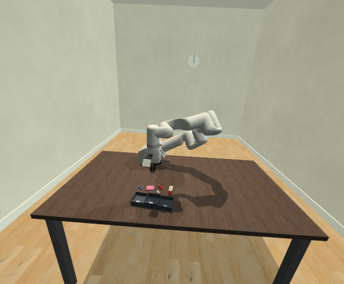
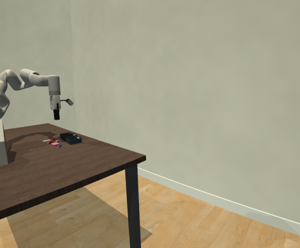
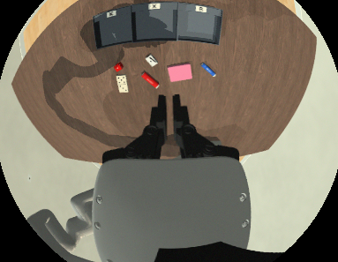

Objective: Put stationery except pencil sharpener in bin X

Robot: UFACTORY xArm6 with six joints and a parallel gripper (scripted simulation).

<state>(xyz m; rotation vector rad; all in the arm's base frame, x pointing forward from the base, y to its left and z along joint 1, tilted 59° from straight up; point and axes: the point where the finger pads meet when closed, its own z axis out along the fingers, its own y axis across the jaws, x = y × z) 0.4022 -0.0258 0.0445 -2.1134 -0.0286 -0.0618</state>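
Now: hand 9 cm short of the three-compartment bin tray, 3 cm to the right of it and 17 cm above it. Round my hand: pencil sharpener (4 cm to the left, 18 cm below); pink eraser (4 cm behind, 3 cm to the right, 18 cm below); red marker (6 cm behind, 4 cm to the left, 18 cm below).
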